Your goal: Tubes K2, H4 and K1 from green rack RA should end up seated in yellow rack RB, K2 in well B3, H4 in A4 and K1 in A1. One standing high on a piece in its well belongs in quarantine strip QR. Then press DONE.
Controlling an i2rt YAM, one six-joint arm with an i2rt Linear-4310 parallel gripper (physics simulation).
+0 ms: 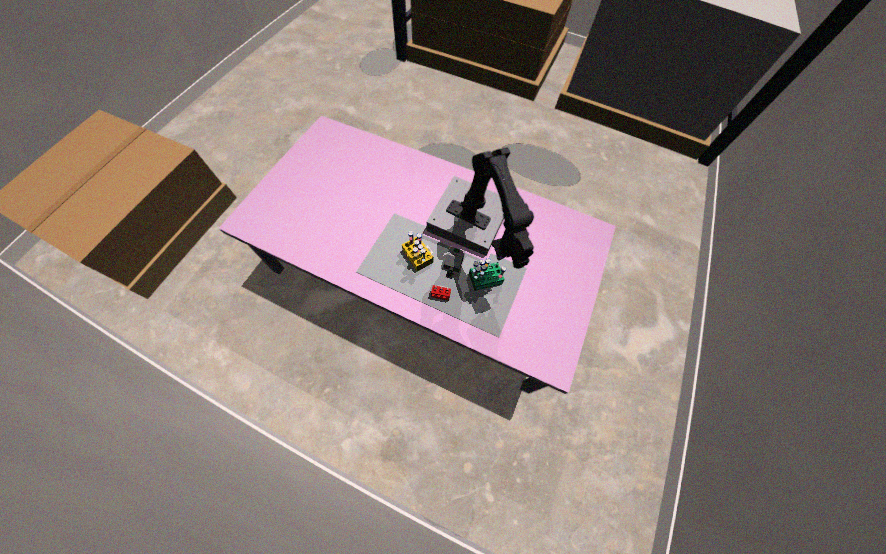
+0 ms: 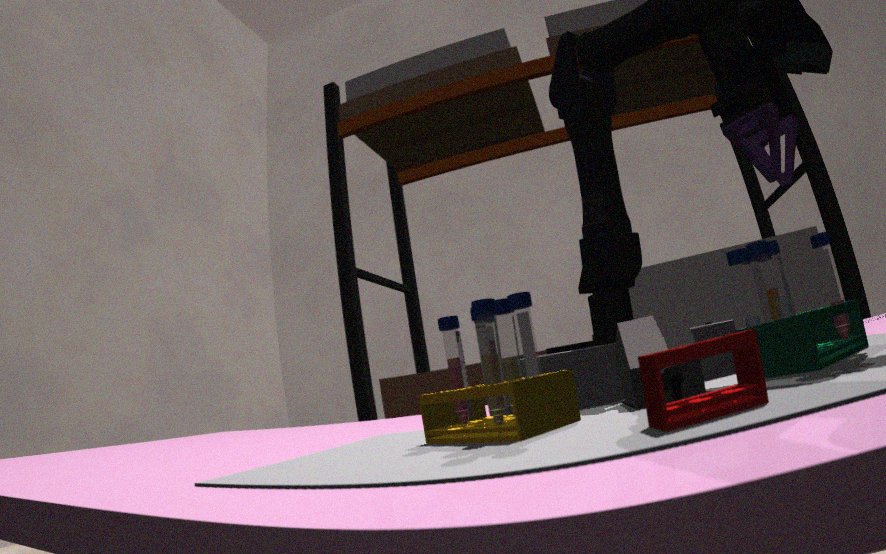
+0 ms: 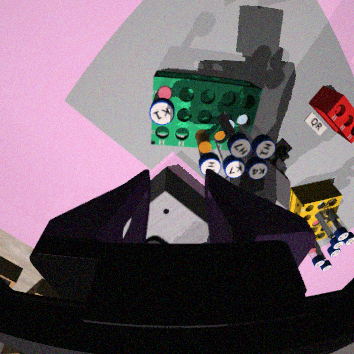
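Pixels of known places: gripper, fingertip midpoint: (image 1: 502,257) (image 2: 781,182) (image 3: 177,177); arm's base at its link origin: (image 1: 468,215).
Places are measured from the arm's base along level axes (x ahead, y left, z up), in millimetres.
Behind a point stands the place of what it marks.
Observation:
My gripper (image 2: 782,180) @(x 198, y 233, z 122 mm) (image 3: 177,177) @(x 198, y 233, z 122 mm) is open and empty, high above the table beside green rack RA (image 1: 486,281) @(x 252, y 215, z -18 mm) (image 2: 793,344) @(x 279, y 172, z -42 mm) (image 3: 196,105) @(x 220, y 219, z -18 mm). Tube K1 (image 2: 820,240) @(x 211, y 251, z 49 mm) (image 3: 162,112) @(x 203, y 256, z 57 mm) stands in RA, apart from several others, with pink showing beside its cap. H7 (image 3: 240,146) @(x 236, y 185, z 57 mm), H1 (image 3: 265,147) @(x 255, y 168, z 57 mm), K7 (image 3: 234,168) @(x 218, y 168, z 57 mm) and K4 (image 3: 257,169) @(x 236, y 151, z 58 mm) are clustered at RA's other end, beside a partly hidden H cap (image 3: 210,164) @(x 203, y 188, z 57 mm). Yellow rack RB (image 1: 424,262) (image 2: 548,405) @(x 300, y -56, z -45 mm) holds several tubes; their labels are too small to read. Red strip QR (image 1: 440,292) @(x 377, y 64, z -57 mm) (image 2: 653,395) @(x 398, y 33, z -45 mm) (image 3: 327,100) @(x 371, y 106, z -35 mm) shows no tube.
The grey button box (image 1: 452,261) @(x 245, y 48, z -7 mm) (image 2: 641,341) @(x 247, y 34, z -7 mm) stands between the racks, its button not visible. The racks and strip are on a grey mat (image 1: 378,261) @(x 378, y -251, z -68 mm) on the pink table (image 1: 294,195) @(x 275, y -822, z -71 mm). The arm's base plate (image 1: 450,235) @(x 124, y -25, z -24 mm) is behind them.

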